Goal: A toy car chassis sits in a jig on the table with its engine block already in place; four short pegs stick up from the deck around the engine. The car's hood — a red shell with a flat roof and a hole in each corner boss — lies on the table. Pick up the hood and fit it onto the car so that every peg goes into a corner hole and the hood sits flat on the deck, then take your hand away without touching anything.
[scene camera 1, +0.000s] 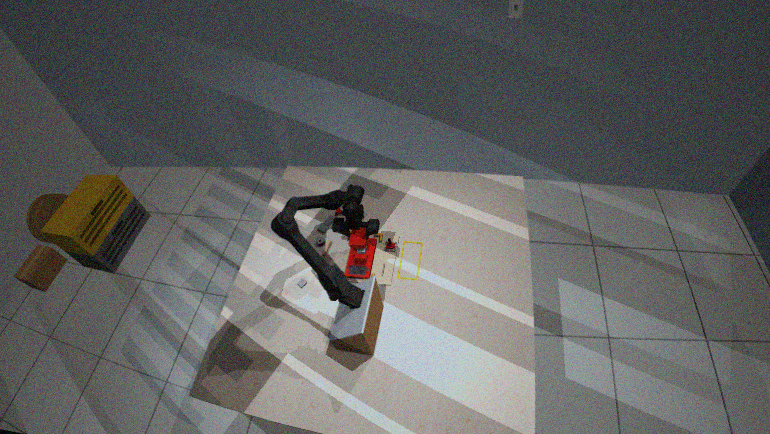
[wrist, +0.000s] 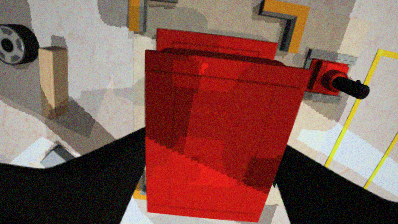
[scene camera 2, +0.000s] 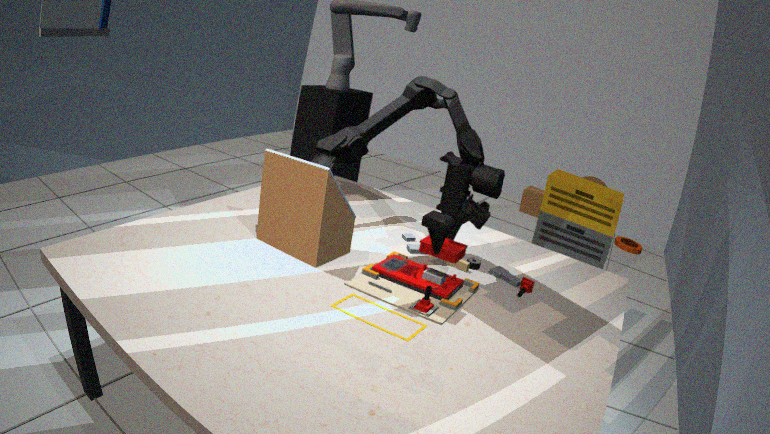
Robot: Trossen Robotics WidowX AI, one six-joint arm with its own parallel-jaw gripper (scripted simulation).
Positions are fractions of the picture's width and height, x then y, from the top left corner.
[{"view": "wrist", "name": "my gripper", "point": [0.53, 0.63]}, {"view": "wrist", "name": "hood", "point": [0.54, 0.56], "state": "held by my gripper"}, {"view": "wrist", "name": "tan block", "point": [0.13, 0.29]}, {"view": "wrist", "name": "jig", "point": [0.85, 0.17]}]
